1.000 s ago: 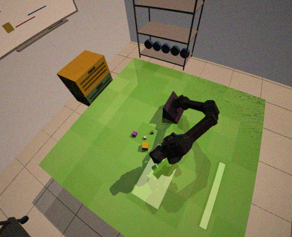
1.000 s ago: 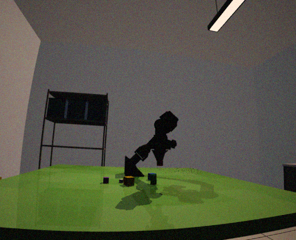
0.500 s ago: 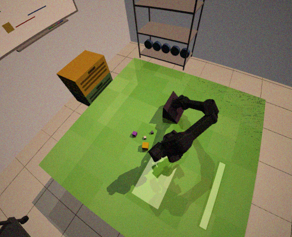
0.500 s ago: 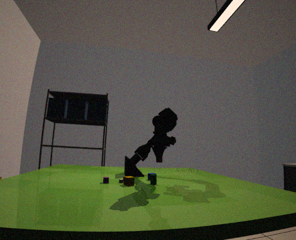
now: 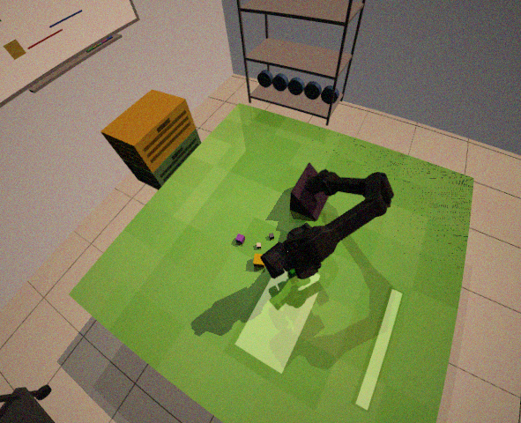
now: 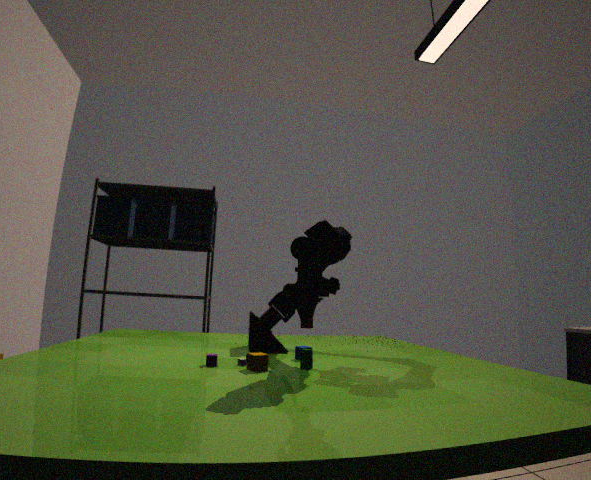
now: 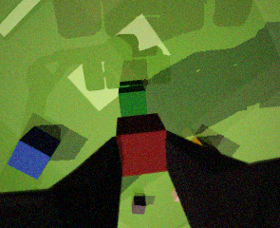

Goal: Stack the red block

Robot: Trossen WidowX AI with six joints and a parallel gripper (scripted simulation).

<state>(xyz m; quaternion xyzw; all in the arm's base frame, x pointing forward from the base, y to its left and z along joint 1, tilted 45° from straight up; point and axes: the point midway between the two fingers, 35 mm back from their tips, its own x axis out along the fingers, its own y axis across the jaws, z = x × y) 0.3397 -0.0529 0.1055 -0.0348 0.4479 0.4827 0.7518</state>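
Now: gripper tip 13 cm past the blue block, 10 cm above it and 4 cm to the right of it. Also, from my gripper tip: red block (right at my gripper tip); purple block (23 cm to the right, 10 cm below, 6 cm behind).
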